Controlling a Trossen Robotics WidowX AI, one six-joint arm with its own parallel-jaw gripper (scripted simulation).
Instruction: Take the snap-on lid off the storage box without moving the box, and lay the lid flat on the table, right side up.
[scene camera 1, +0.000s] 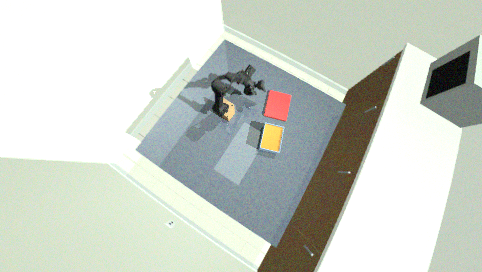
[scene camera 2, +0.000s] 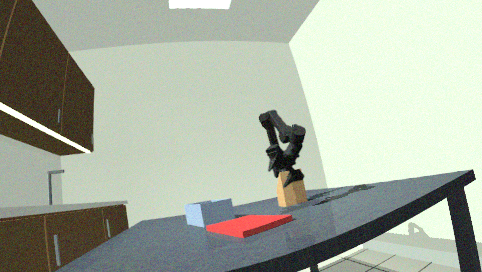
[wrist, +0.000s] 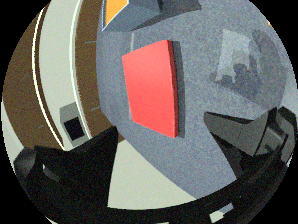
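Visible here: a storage box (scene camera 2: 201, 214), and a red lid (scene camera 2: 245, 226). The wrist view shows the lid (wrist: 150, 72) too. My gripper (scene camera 2: 276, 179), also visible in the wrist view as the gripper (wrist: 162, 123), is open and holds nothing.
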